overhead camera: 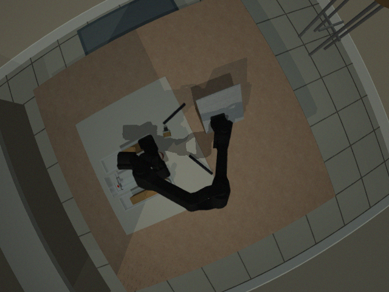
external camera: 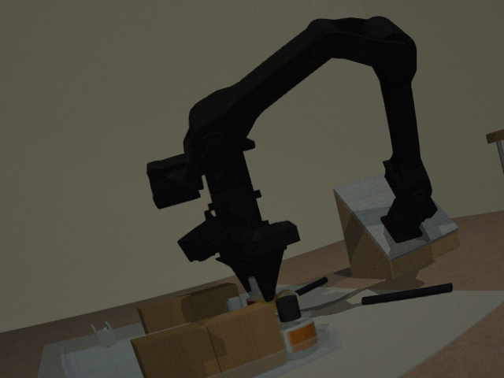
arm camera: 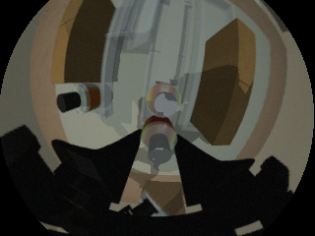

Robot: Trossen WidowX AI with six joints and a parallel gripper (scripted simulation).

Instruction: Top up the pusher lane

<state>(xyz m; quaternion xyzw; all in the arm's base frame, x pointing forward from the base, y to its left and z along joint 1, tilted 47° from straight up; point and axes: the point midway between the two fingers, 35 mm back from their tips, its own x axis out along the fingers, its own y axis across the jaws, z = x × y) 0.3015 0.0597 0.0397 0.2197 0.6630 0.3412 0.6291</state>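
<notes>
The dark-lidded jar lies 1 cm ahead of my gripper tip, 13 cm to the left of it and 1 cm below it. From my gripper tip the other things lie so: sprung lane 17 cm ahead, 5 cm to the left, 3 cm below.
</notes>
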